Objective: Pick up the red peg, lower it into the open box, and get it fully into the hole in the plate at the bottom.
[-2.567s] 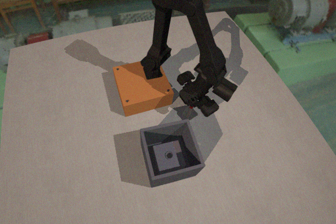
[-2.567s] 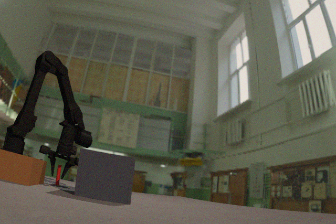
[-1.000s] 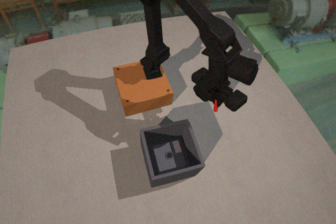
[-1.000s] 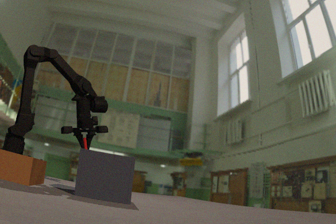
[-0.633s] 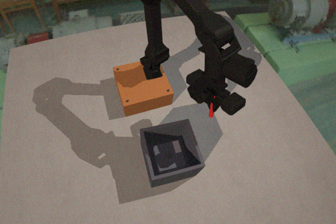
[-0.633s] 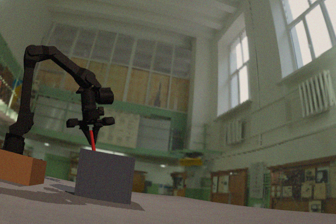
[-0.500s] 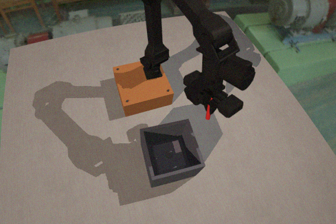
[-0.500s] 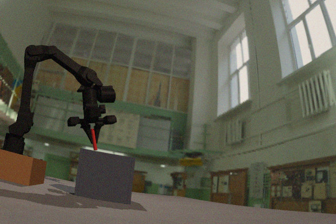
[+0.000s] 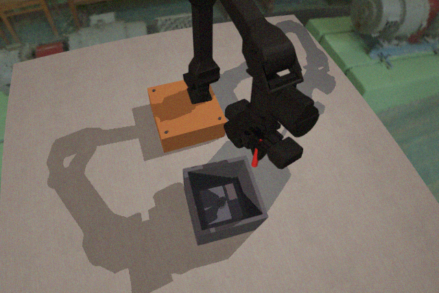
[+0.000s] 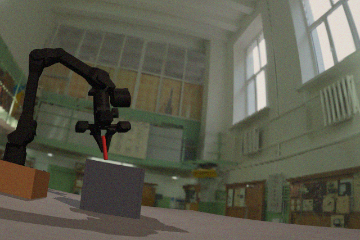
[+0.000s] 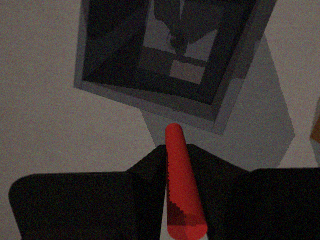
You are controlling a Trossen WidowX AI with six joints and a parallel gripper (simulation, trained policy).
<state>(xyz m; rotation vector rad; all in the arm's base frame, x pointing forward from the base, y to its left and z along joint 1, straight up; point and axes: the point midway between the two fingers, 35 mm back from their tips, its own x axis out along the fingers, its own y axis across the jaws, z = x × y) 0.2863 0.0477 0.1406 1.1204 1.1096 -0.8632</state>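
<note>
My gripper tip is now 4 cm short of the grey plate, 9 cm to the left of it and 14 cm above it. From my gripper tip the other things lie so: red peg (2 cm above).
</note>
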